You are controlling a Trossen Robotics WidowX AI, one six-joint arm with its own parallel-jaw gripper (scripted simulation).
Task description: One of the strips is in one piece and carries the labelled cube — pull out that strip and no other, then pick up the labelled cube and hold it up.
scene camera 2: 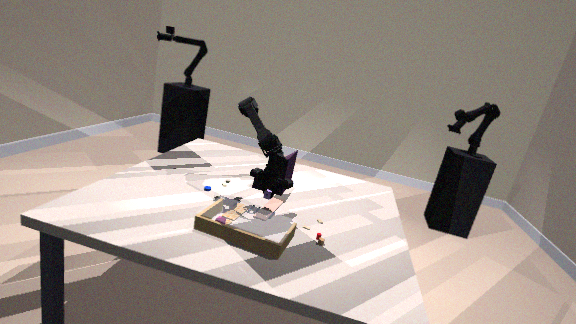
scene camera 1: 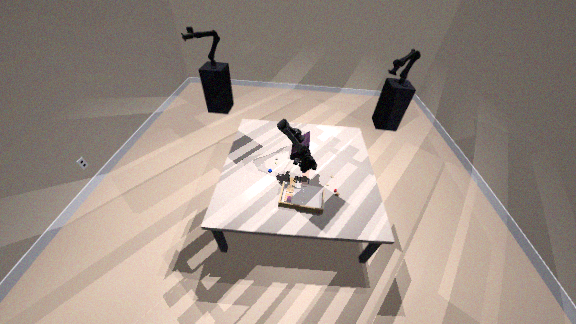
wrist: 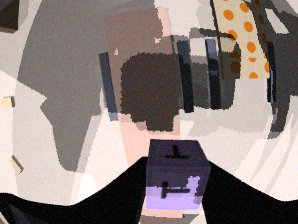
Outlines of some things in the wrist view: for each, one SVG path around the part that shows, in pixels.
The gripper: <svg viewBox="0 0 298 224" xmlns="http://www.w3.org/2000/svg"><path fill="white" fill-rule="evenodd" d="M209 161L212 168L210 168L208 185L205 186L204 198L201 201L205 220L208 224L298 224L298 200L277 200L277 198L273 198L269 194L261 192L261 190L251 188L245 181L237 179L237 176L230 175L225 169ZM146 157L140 157L132 167L126 168L124 173L110 181L104 188L97 190L92 196L85 197L85 200L82 198L82 201L76 202L76 204L71 206L28 201L15 196L15 194L1 192L0 212L5 217L5 221L8 221L8 224L140 224L141 210L146 197Z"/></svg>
A labelled cube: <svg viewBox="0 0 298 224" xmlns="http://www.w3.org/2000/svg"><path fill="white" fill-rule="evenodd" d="M149 139L145 171L146 209L200 209L202 198L204 198L205 186L208 185L210 168L212 168L209 160L206 159L205 152L202 151L200 141Z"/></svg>
